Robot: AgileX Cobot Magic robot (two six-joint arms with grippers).
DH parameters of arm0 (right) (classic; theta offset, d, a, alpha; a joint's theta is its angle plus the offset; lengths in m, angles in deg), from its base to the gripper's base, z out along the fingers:
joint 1: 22.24 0.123 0 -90
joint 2: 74.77 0 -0.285 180
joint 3: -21.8 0 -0.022 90
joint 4: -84.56 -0.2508 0 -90
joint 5: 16.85 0 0.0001 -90
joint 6: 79.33 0.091 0 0
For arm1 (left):
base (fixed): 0 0 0 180
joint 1: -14.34 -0.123 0 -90
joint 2: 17.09 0 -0.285 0
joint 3: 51.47 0 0.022 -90
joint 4: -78.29 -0.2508 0 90
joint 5: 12.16 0 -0.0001 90
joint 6: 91.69 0.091 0 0
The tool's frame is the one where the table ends.
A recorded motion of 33 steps. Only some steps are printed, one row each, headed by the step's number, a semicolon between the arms.
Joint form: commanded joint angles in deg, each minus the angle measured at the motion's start. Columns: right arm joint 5, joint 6, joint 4, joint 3, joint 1, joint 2; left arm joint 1, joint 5, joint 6, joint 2, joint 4, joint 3.
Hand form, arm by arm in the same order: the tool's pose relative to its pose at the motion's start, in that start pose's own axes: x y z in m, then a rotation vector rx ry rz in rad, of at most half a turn. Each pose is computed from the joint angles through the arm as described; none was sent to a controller.
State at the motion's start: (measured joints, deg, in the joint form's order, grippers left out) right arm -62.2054 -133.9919 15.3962 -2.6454 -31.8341 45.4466; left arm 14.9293 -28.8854 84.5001 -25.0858 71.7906 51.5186
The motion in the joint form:
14: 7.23 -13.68 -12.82 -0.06 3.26 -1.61; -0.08 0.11 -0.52 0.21 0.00 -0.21
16: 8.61 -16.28 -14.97 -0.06 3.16 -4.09; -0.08 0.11 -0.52 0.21 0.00 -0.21
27: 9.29 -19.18 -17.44 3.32 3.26 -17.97; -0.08 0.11 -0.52 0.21 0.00 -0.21
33: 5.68 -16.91 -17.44 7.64 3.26 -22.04; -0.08 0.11 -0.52 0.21 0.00 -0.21
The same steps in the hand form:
14: -0.0136 0.0179 0.0036 0.0191 -0.1745 -0.1285; 0.0009 0.0000 0.0001 -0.0012 -0.0019 -0.0094
16: -0.0191 0.0265 -0.0081 0.0269 -0.2393 -0.1689; 0.0009 0.0000 0.0001 -0.0012 -0.0019 -0.0094
27: -0.0360 0.0931 -0.0804 -0.0196 -0.4972 -0.3733; 0.0009 0.0000 0.0001 -0.0012 -0.0019 -0.0094
33: -0.0419 0.1283 -0.1123 -0.1085 -0.5751 -0.4442; 0.0009 0.0000 0.0001 -0.0012 -0.0019 -0.0094

